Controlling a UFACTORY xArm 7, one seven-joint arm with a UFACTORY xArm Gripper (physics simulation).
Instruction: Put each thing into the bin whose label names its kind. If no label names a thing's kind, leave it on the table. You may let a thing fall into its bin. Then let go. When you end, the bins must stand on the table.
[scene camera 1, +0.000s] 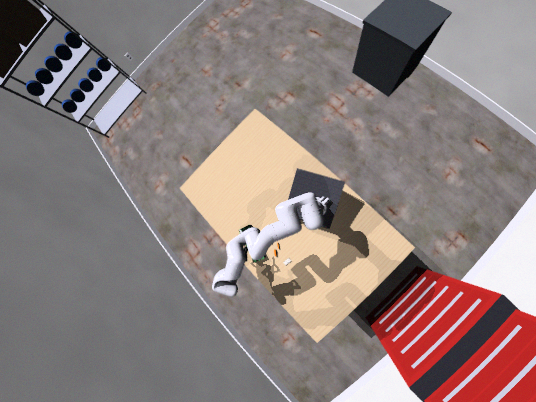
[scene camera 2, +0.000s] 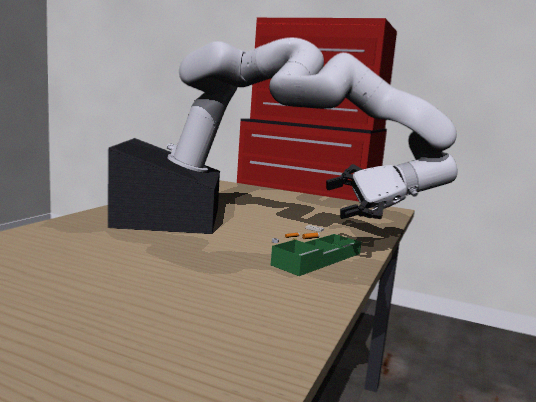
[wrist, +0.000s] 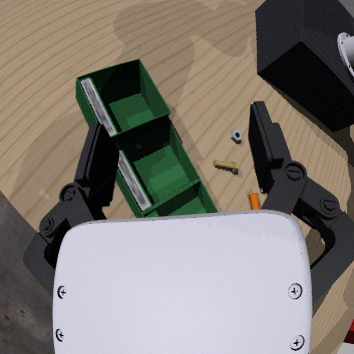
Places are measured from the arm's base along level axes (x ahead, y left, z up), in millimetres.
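Pixels of known places: gripper, fingertip midpoint: (scene camera 2: 333, 199) (wrist: 177, 126); arm's base at its link origin: (scene camera 2: 187, 164) (wrist: 350, 57).
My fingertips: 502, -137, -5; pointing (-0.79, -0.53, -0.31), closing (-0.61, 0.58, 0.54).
Note:
For each thing: its middle in the pictures, then the offset to it from my fingertips, as dx, dy, dz. Level surfaces: height alone.
- grey nut at the middle of its body: (wrist: 235, 135) (scene camera 2: 275, 240) -167, +70, -150
- brass bolt at the middle of its body: (wrist: 225, 164) -113, +85, -149
- second orange cylinder at the middle of its body: (wrist: 255, 209) (scene camera 2: 311, 235) (scene camera 1: 275, 253) -102, +168, -147
- small white piece at the middle of its body: (scene camera 2: 314, 228) (scene camera 1: 287, 261) -124, +261, -150
- wooden table at its surface level: dz -154
Three joined green bins (scene camera 1: 258, 260) (scene camera 2: 299, 261) (wrist: 153, 95) stand in a row on the table, partly hidden by the arm and gripper; their label writing is unreadable. A grey nut (scene camera 2: 275, 240) (wrist: 236, 136) and a brass bolt (wrist: 226, 166) lie beside them. One orange cylinder (scene camera 1: 278, 246) (scene camera 2: 292, 235) and a second orange cylinder (scene camera 1: 275, 253) (scene camera 2: 310, 235) lie nearby; part of an orange cylinder (wrist: 255, 201) shows in the wrist view. A small white piece (scene camera 1: 287, 261) (scene camera 2: 314, 228) lies beyond them. My gripper (scene camera 2: 334, 199) (wrist: 177, 126) is open and empty above the bins' far end.
The arm stands on a black block (scene camera 1: 312, 181) (scene camera 2: 160, 197) (wrist: 279, 45) on the wooden table (scene camera 1: 250, 155) (scene camera 2: 150, 310). A red drawer cabinet (scene camera 1: 450, 325) (scene camera 2: 310, 150) stands past the table's end. A dark cabinet (scene camera 1: 385, 57) stands apart on the floor.

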